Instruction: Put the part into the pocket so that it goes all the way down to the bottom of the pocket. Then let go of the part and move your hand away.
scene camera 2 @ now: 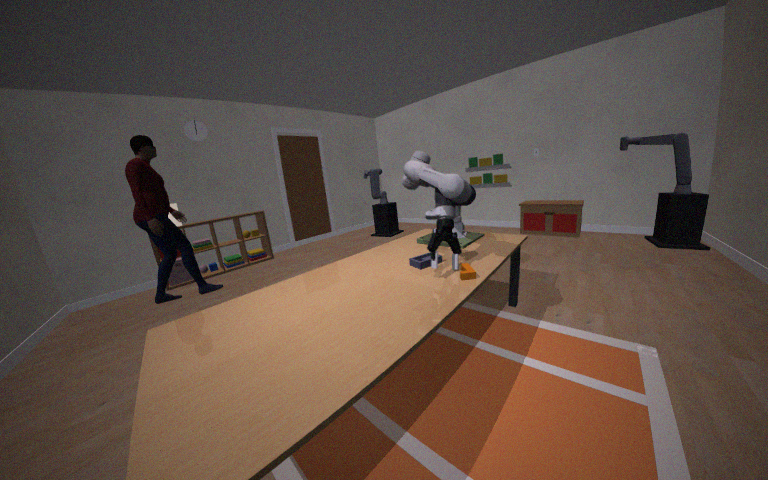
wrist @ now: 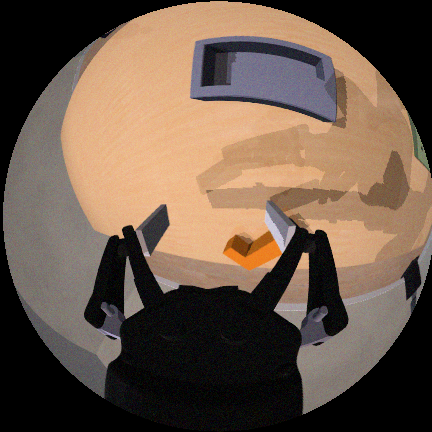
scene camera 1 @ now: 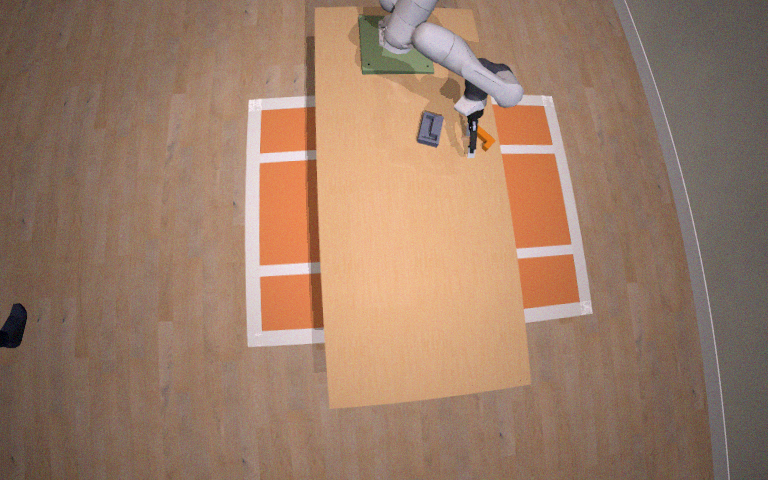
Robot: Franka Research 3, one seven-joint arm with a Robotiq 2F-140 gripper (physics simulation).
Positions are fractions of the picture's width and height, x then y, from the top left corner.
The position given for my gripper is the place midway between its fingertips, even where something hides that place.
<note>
My gripper (scene camera 2: 0.58, 0.56) is open and holds nothing. Also in view: an orange L-shaped block (wrist: 0.61, 0.58). Further things: a grey-blue block with pocket (wrist: 0.61, 0.16).
My gripper is seen too in the wrist view (wrist: 0.50, 0.49).
</note>
